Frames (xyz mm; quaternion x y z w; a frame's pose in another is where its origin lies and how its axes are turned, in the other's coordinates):
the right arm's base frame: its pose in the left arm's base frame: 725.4 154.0 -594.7 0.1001 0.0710 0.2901 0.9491
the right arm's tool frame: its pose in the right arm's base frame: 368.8 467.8 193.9 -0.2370 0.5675 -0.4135 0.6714
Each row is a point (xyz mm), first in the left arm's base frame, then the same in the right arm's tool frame.
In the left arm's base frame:
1: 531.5 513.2 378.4
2: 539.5 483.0 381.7
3: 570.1 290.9 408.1
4: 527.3 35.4 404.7
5: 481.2 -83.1 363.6
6: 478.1 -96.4 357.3
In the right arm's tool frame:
1: -504.5 -550.2 -245.6
2: -486.8 -575.8 -249.4
3: -385.0 -738.3 -291.5
4: -249.8 -911.5 -428.8
5: -166.9 -960.3 -521.5
6: -155.6 -965.1 -530.3

